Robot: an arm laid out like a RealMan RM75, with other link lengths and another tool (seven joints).
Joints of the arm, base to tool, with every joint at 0 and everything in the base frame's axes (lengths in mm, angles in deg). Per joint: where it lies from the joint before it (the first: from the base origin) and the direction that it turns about. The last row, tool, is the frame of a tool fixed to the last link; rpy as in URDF.
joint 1: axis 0 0 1 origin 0.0 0.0 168.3
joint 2: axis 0 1 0 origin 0.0 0.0 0.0
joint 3: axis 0 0 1 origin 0.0 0.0 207.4
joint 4: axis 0 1 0 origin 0.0 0.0 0.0
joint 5: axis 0 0 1 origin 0.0 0.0 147.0
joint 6: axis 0 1 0 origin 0.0 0.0 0.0
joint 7: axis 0 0 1 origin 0.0 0.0 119.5
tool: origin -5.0 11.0 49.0 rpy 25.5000 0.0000 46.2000
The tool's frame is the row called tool.
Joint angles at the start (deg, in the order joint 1, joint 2, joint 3, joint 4, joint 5, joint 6, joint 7):
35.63 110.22 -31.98 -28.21 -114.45 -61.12 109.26
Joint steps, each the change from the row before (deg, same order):
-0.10 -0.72 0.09 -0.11 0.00 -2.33 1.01
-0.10 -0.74 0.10 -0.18 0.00 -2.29 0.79
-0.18 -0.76 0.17 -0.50 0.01 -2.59 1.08
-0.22 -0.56 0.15 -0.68 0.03 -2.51 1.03
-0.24 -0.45 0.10 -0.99 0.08 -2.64 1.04
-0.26 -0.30 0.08 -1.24 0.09 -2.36 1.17
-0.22 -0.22 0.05 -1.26 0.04 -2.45 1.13
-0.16 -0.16 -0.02 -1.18 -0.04 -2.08 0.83
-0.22 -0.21 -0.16 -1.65 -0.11 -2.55 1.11
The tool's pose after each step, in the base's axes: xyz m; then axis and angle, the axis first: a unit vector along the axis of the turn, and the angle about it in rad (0 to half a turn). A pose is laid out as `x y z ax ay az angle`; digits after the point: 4 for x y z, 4 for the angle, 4 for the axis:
0.2287 0.3477 -0.0029 -0.4708 0.8635 0.1808 2.5552
0.2259 0.3455 0.0004 -0.4754 0.8614 0.1790 2.5806
0.2228 0.3429 0.0047 -0.4797 0.8592 0.1779 2.6084
0.2194 0.3401 0.0084 -0.4843 0.8569 0.1767 2.6355
0.2154 0.3370 0.0120 -0.4906 0.8535 0.1754 2.6623
0.2115 0.3342 0.0157 -0.4958 0.8507 0.1746 2.6853
0.2072 0.3309 0.0185 -0.5022 0.8474 0.1724 2.7098
0.2035 0.3280 0.0207 -0.5094 0.8437 0.1692 2.7277
0.1992 0.3242 0.0234 -0.5189 0.8391 0.1634 2.7468

